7 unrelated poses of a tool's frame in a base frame.
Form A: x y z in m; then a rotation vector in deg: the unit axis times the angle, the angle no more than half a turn.
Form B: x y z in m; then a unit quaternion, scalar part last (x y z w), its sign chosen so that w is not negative. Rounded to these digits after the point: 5 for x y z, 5 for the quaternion.
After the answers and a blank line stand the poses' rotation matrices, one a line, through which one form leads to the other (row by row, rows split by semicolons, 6 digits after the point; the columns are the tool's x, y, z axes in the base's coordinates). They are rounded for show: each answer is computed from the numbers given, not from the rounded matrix.
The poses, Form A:
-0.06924 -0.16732 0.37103 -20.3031 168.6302 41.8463
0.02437 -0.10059 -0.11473 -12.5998 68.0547 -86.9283
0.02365 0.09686 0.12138 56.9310 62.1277 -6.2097
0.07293 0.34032 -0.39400 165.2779 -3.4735 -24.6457
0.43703 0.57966 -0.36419 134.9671 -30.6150 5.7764
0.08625 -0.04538 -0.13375 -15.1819 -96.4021 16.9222
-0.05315 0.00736 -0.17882 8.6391 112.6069 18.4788
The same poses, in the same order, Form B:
-0.06924 -0.16732 0.37103 -0.11595 0.96306 0.23899 0.04426
0.02437 -0.10059 -0.11473 -0.09352 0.50510 -0.64518 0.56557
0.02365 0.09686 0.12138 0.45300 0.49435 -0.04941 0.74024
0.07293 0.34032 -0.39400 0.98263 -0.02065 -0.14653 0.11198
0.43703 0.57966 -0.36419 0.91122 -0.20670 0.03900 0.35416
0.08625 -0.04538 -0.13375 -0.11660 -0.74036 0.12996 0.64914
-0.05315 0.00736 -0.17882 0.06347 0.82729 0.13576 0.54142

-0.969193 -0.244491 0.029819; -0.202185 0.858880 0.470580; -0.140663 0.450054 -0.881853
-0.342764 0.635323 0.692010; -0.824261 0.149997 -0.545980; -0.450673 -0.757539 0.472258
0.506344 0.521042 0.687118; 0.374738 0.584691 -0.719519; -0.776652 0.621813 0.100801
0.956207 -0.007770 -0.292589; -0.073400 -0.974069 -0.214012; -0.283339 0.226116 -0.931982
0.911512 -0.404315 -0.075332; -0.349068 -0.663698 -0.661556; 0.217480 0.629312 -0.746102
-0.130047 0.003920 -0.991500; 0.341372 0.939031 -0.041062; 0.930888 -0.343810 -0.123457
-0.405677 -0.041990 0.913052; 0.252018 0.955083 0.155896; -0.878586 0.293349 -0.376873

